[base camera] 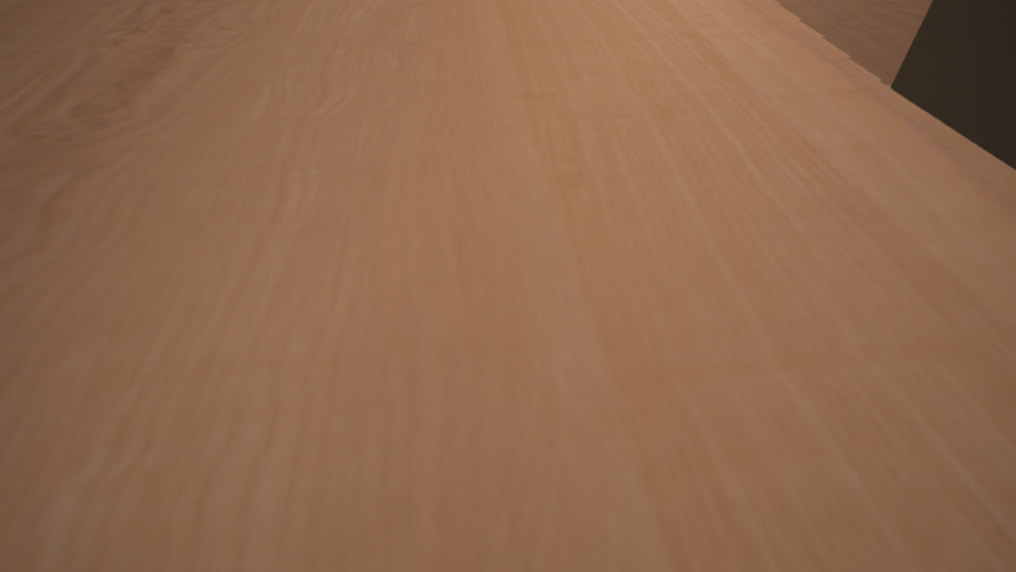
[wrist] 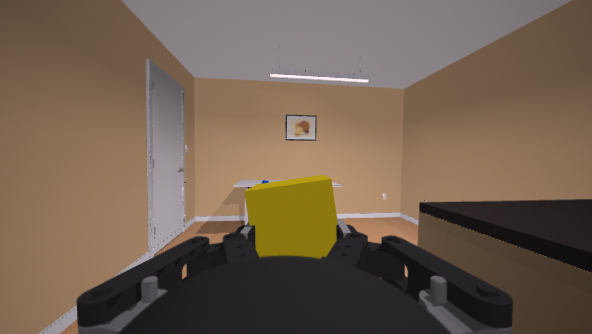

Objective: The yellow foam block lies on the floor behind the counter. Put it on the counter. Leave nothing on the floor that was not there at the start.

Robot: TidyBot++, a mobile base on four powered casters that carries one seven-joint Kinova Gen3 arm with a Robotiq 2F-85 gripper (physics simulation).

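Places are measured from the arm's base along level axes (x down, y ahead, z right), in millimetres.
Pixels of known places: gripper, fingertip midpoint: [wrist: 296, 231].
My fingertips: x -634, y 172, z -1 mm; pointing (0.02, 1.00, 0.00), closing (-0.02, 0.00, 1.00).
Observation:
Behind a point stands the place of what it marks.
The yellow foam block [wrist: 294, 220] {x -648, y 151, z -2 mm} is held between the fingers of my gripper [wrist: 296, 231] {x -634, y 172, z -1 mm} in the wrist view, slightly tilted. My gripper is shut on it. The counter [wrist: 520, 220] {x -514, y 642, z 669 mm}, with a dark top and a tan side, stands at the right in the wrist view; its near left corner is right of the gripper. The block is beside the counter, left of its top, not over it. The base camera view does not show the block or the gripper.
A white table [wrist: 242, 184] {x -323, y 2959, z -811 mm} with a small blue object [wrist: 265, 181] {x -363, y 3026, z -496 mm} stands at the far wall, partly hidden by the block. A grey door [wrist: 167, 160] {x -655, y 2575, z -1643 mm} is in the left wall. In the base camera view, a dark panel [base camera: 974, 78] {x 337, y 792, z 527 mm} stands at the upper right beside the wooden floor [base camera: 455, 298] {x 396, y 467, z -65 mm}.

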